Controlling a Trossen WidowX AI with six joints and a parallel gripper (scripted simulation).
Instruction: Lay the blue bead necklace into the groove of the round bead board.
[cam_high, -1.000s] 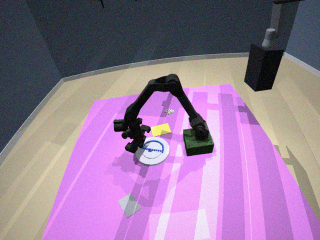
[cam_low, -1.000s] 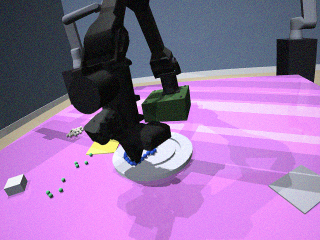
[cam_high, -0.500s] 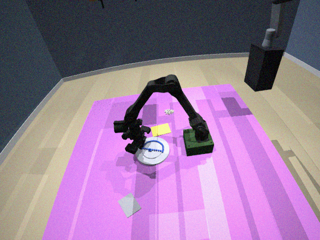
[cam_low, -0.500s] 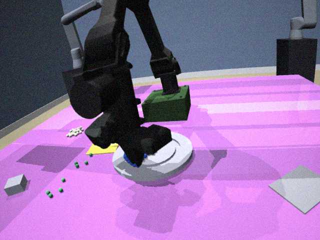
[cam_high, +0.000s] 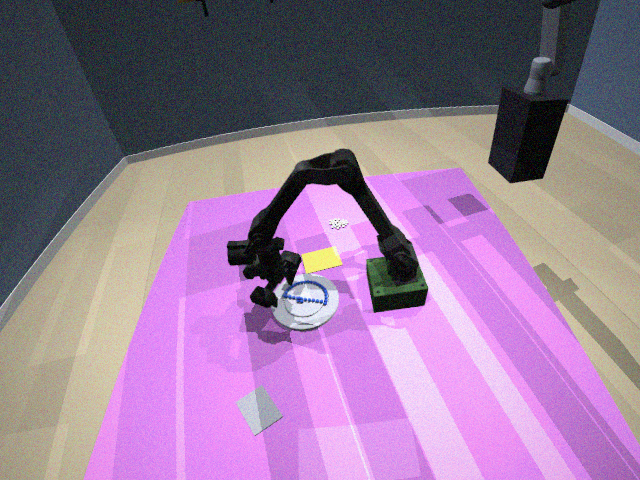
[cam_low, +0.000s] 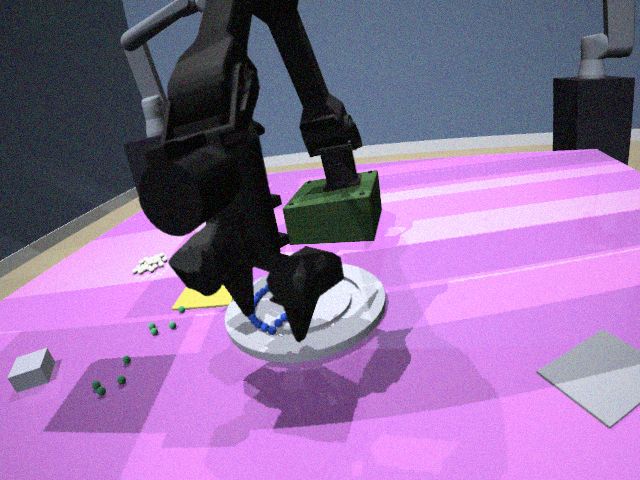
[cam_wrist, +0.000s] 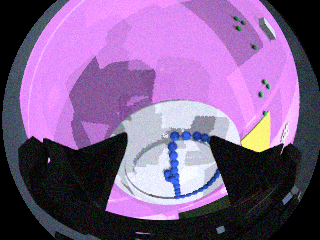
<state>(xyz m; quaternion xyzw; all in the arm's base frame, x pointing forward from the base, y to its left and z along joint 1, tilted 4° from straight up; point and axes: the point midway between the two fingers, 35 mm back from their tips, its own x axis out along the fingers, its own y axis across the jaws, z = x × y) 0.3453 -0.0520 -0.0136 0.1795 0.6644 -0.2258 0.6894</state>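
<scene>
Now: the round white bead board 6 cm behind my gripper tip, 2 cm to the left of it and 1 cm below it. Round my gripper tip: yellow sheet (14 cm to the right, 13 cm behind, 2 cm below); grey tile (33 cm to the left, 8 cm ahead, 2 cm below); cube (31 cm to the right, 9 cm ahead, 1 cm below).
</scene>
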